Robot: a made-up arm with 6 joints. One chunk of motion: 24 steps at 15 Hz.
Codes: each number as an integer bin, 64 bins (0 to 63) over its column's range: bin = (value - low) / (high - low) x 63, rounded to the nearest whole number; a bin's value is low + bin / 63 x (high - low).
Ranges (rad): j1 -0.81..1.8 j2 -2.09..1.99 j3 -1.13..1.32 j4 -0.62..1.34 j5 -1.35..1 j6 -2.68..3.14
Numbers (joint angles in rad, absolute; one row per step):
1: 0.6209 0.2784 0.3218 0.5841 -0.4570 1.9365
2: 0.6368 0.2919 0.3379 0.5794 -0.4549 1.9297
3: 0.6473 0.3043 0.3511 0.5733 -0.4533 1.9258
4: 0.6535 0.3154 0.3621 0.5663 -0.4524 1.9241
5: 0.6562 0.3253 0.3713 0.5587 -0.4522 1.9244
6: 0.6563 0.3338 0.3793 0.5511 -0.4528 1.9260
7: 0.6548 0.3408 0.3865 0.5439 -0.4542 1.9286
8: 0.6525 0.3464 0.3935 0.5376 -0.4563 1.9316
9: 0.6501 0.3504 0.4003 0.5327 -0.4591 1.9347
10: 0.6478 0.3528 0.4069 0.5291 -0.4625 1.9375
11: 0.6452 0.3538 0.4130 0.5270 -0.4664 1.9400
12: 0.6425 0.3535 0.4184 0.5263 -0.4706 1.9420
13: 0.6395 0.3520 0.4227 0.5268 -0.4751 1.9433
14: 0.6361 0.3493 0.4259 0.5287 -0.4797 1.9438
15: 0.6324 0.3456 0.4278 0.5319 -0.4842 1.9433
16: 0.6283 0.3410 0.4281 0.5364 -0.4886 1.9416
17: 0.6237 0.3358 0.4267 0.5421 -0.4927 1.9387
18: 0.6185 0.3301 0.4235 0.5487 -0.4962 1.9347
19: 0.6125 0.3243 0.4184 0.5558 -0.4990 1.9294
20: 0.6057 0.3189 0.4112 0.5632 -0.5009 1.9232
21: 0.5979 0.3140 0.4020 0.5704 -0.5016 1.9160
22: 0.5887 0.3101 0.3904 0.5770 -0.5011 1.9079
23: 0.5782 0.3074 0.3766 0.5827 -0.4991 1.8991
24: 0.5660 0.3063 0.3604 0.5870 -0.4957 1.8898
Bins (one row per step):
1: 35 37 37 39 24 50
2: 35 37 38 39 24 50
3: 35 37 38 38 24 50
4: 35 37 38 38 24 50
5: 35 37 39 38 24 50
6: 35 37 39 38 24 50
7: 35 38 39 37 24 50
8: 35 38 39 37 24 50
9: 35 38 39 37 24 50
10: 35 38 40 37 24 50
11: 35 38 40 37 24 50
12: 35 38 40 37 24 50
13: 35 38 40 37 23 50
14: 35 38 40 37 23 50
15: 35 38 40 37 23 50
16: 35 38 40 37 23 50
17: 35 37 40 37 23 50
18: 34 37 40 38 23 50
19: 34 37 40 38 23 50
20: 34 37 40 38 23 50
21: 34 37 39 38 23 50
22: 34 37 39 38 23 50
23: 34 37 39 39 23 50
24: 33 37 38 39 23 49

